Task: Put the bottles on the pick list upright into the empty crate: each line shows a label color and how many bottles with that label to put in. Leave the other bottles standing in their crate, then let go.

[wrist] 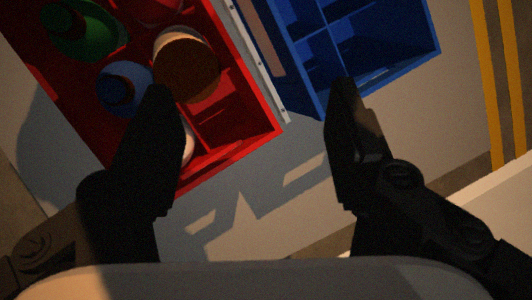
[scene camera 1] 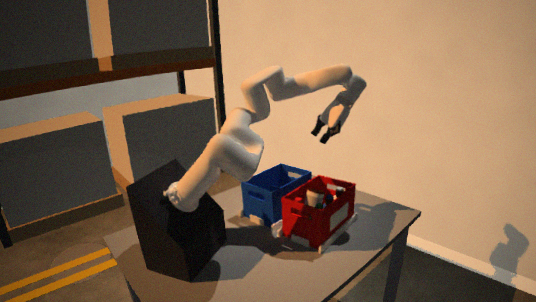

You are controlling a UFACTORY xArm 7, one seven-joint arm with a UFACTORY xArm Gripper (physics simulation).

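There's a blue bottle [wrist: 120, 86] here, and there's the gripper [scene camera 1: 317, 138] [wrist: 252, 108] as well.
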